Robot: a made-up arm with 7 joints.
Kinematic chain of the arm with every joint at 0, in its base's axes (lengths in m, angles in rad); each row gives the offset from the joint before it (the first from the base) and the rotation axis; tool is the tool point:
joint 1: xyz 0 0.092 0 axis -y
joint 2: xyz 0 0.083 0 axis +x
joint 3: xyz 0 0 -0.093 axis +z
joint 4: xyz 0 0 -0.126 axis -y
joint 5: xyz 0 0 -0.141 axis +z
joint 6: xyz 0 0 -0.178 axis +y
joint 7: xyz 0 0 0 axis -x
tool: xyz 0 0 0
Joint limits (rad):
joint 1: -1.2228..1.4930
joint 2: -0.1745..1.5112
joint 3: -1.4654..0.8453
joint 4: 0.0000..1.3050
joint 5: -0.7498..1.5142
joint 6: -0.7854..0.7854
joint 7: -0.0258..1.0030
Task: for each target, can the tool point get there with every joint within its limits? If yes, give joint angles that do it. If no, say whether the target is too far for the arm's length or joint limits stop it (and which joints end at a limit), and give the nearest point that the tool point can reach.
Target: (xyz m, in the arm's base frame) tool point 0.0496 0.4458 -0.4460
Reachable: yes | joints -0.2113 0.5379 0.1016 0.4641 0.9024 0.3145 0.5002
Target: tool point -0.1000 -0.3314 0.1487
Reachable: no: joint limits stop it (at a limit: joint 1, joint 2, joint 3, joint 4) | nearest point -0.2193 -0.1790 -0.1140 | short by 0.326 m
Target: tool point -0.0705 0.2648 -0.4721
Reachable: yes | joints -0.5811 0.5534 -0.6471 0.9057 0.3186 0.4915 0.7135
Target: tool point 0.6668 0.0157 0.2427
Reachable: no: too far | nearest point 0.4844 0.0647 0.1380 | short by 0.216 m
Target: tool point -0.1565 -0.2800 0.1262
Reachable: no: joint limits stop it (at a limit: joint 1, joint 2, joint 3, joint 4) | nearest point -0.2193 -0.1790 -0.1140 | short by 0.268 m
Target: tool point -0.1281 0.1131 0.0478
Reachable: no: joint limits stop it (at a limit: joint 1, joint 3, joint 4) | nearest point -0.3369 -0.0450 -0.1566 | short by 0.332 m
